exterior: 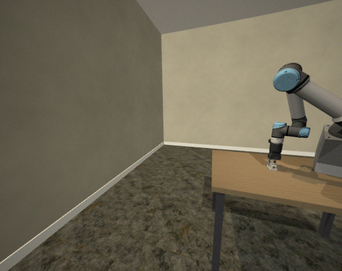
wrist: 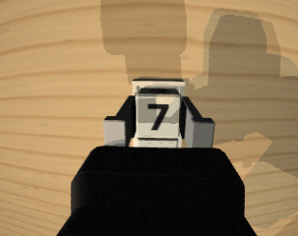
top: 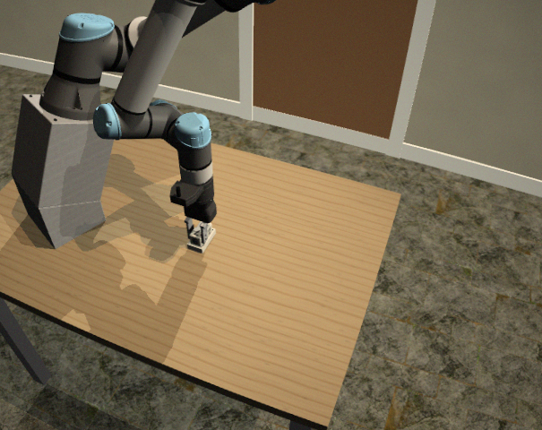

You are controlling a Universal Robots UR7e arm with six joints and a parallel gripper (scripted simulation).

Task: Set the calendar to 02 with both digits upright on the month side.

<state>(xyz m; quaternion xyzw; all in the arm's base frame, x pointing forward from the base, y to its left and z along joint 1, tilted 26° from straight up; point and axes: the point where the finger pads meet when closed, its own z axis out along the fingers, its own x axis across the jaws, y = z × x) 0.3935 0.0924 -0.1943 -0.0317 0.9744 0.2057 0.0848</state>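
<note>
My hand is 20 mm to the right of the calendar tray and 30 mm above it. The rest, counted from my hand: digit cube (10 mm below).
</note>
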